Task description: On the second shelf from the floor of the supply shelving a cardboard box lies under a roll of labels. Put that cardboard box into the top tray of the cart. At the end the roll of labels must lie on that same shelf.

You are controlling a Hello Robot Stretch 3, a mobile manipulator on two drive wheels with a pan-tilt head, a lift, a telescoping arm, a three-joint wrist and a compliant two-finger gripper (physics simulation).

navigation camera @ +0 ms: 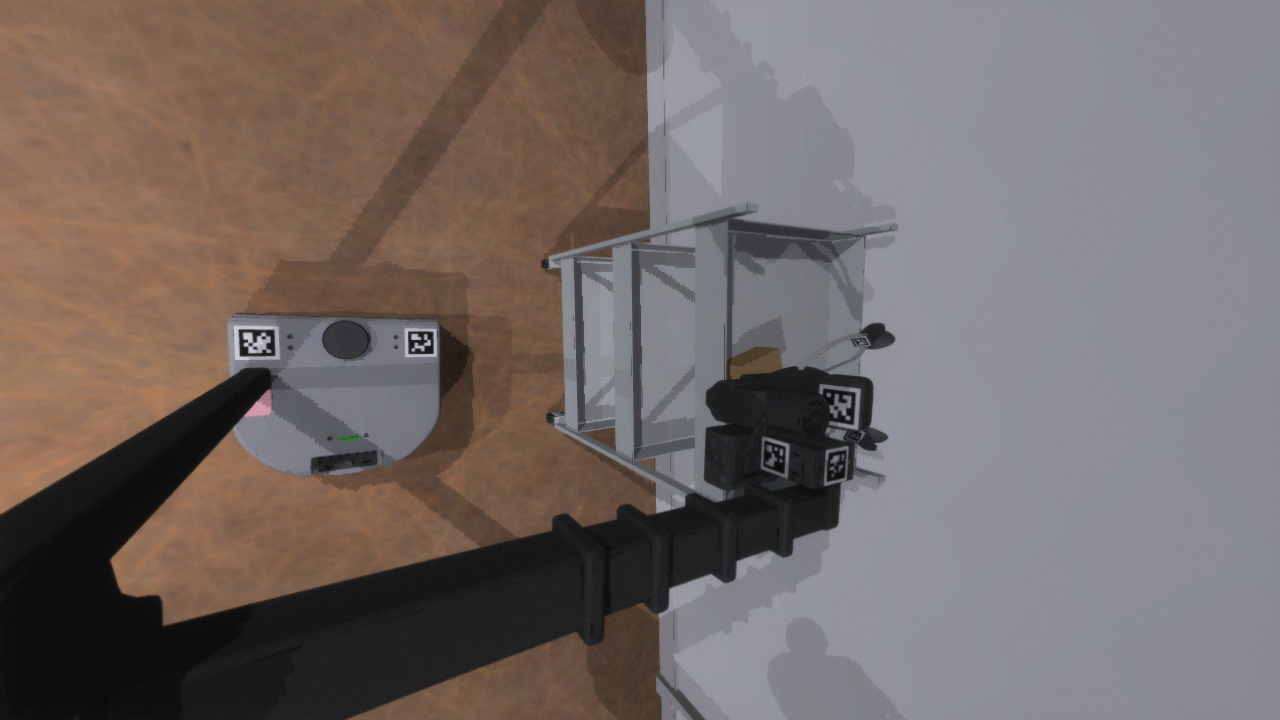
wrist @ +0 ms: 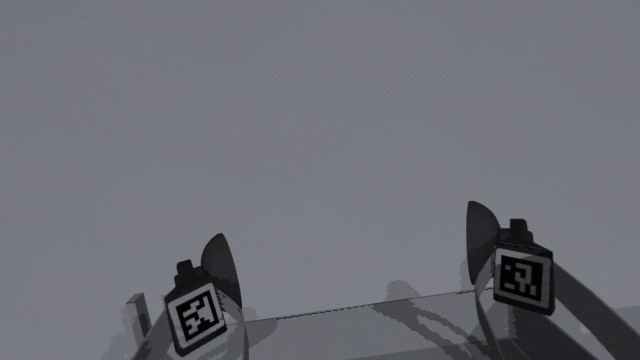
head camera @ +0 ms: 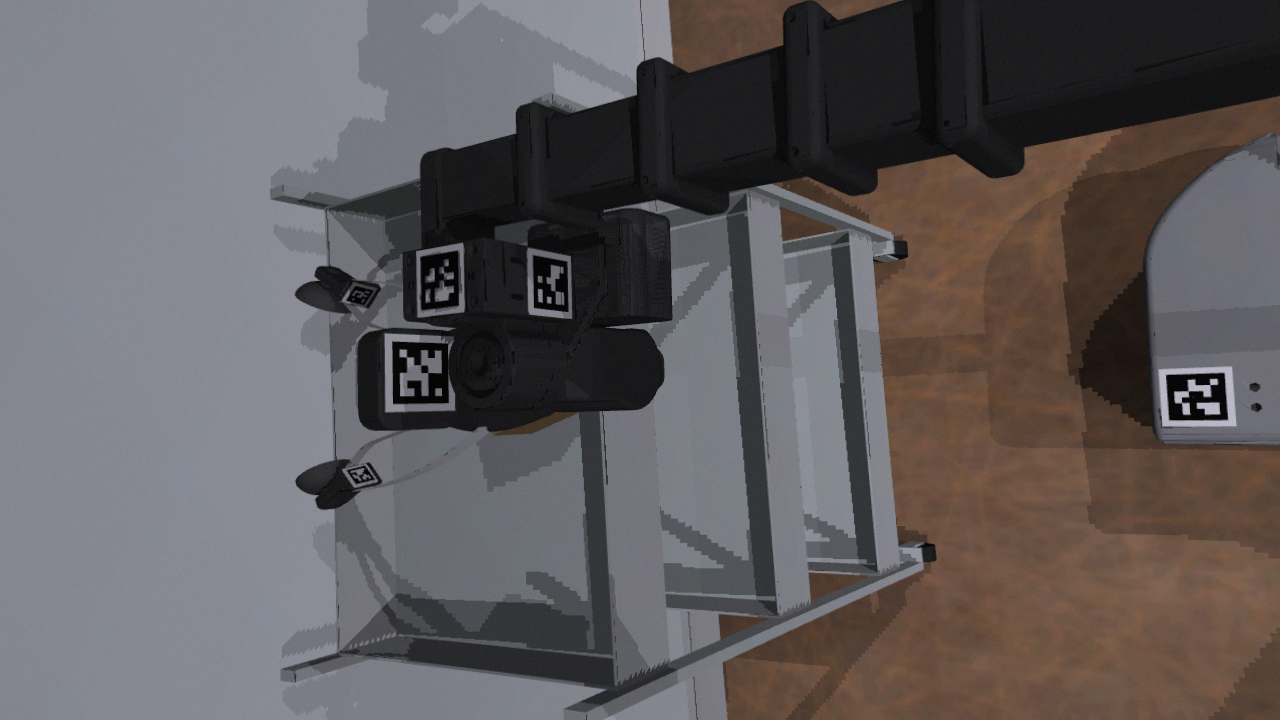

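Seen in the pictures: gripper, fingertip midpoint: (navigation camera: 882, 386) (head camera: 311, 387); robot's base, link origin: (navigation camera: 345, 338).
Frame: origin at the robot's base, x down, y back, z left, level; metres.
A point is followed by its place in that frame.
Observation:
The cardboard box (head camera: 535, 423) @[x -0.690, y -0.009, z -0.567 m] (navigation camera: 754, 361) @[x -0.713, y 0.002, z -0.540 m] sits in the top tray of the grey cart (head camera: 637, 537) @[x -0.694, y -0.100, z -0.458 m] (navigation camera: 713, 295) @[x -0.703, y -0.098, z -0.458 m], near its front wall; the wrist hides most of it. My gripper (head camera: 319, 385) @[x -0.883, y 0.022, z -0.605 m] (navigation camera: 875, 386) @[x -0.883, y 0.022, z -0.605 m] (wrist: 346, 244) @[x -0.883, y 0.022, z -0.605 m] is open, with bare space between its fingertips. It is above the tray, its tips near the tray's back rim and beyond the box. The tray's back wall (wrist: 325, 330) shows low in the wrist view. The roll of labels and its shelf do not show in these views.
The cart's two lower trays (head camera: 791, 537) @[x -0.427, y -0.133, z -0.456 m] (navigation camera: 626, 349) @[x -0.446, y 0.000, z -0.462 m] show below the top one. A pale wall (head camera: 161, 358) @[x -0.864, y 0.057, z -0.840 m] (navigation camera: 1074, 358) @[x -1.007, y -0.021, z -0.835 m] (wrist: 320, 125) rises behind the cart. My base (head camera: 1226, 295) @[x -0.160, y 0.104, z -0.101 m] (navigation camera: 335, 394) @[x -0.160, y 0.102, z 0.019 m] stands on the brown floor in front. My arm (head camera: 733, 116) @[x -0.996, y 0.103, z -0.192 m] (navigation camera: 429, 591) @[x -0.991, y 0.082, z -0.025 m] reaches over one side of the cart.

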